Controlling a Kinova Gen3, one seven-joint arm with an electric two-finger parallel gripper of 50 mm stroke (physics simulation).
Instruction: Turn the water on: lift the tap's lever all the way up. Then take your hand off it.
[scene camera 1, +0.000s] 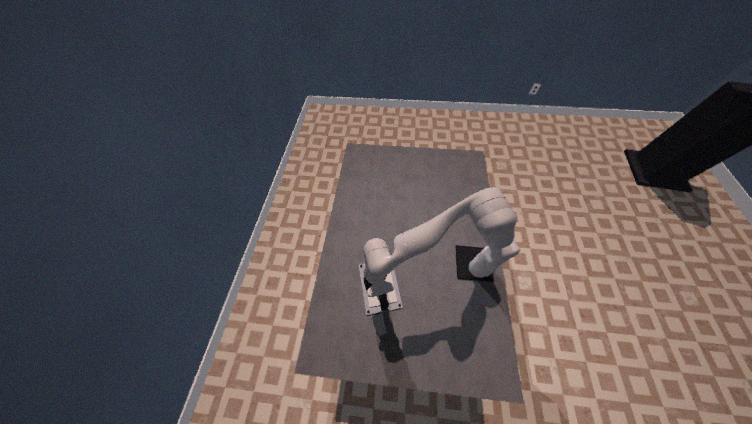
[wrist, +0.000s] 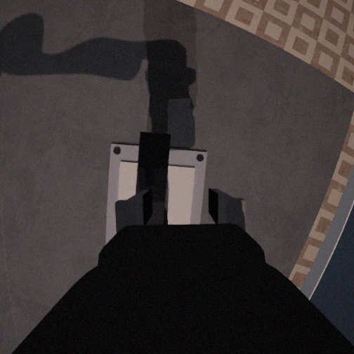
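Seen in the pictures: arm's base, origin of the base link: (scene camera 1: 478, 268).
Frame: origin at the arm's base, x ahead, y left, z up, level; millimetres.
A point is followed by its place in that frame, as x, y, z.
Note:
The tap (scene camera 1: 383, 301) {418, 275, 144} (wrist: 154, 160) is dark and long, and stands on a pale plate with a light grey border (scene camera 1: 398, 294) {361, 205, -3} (wrist: 201, 187). Its lever and spout are hard to tell apart. In the wrist view its dark bar runs from above the fingers down into the gap, nearer the left finger, and its near end is hidden by the gripper's body. My gripper (wrist: 180, 201) is open, with nothing held between its fingers. It is over the plate; the arm hides its fingertips in the scene view, and the height of the fingers relative to the lever is unclear.
The plate lies on a grey table top (scene camera 1: 410, 184) {403, -447, -12} (wrist: 270, 125). The white arm (scene camera 1: 429, 234) {322, 169, 616} reaches across from its black base plate (scene camera 1: 464, 263) {67, -11, 0} on the right. Arm shadows fall across the table. A black pillar (scene camera 1: 689, 136) stands far right on the tiled floor.

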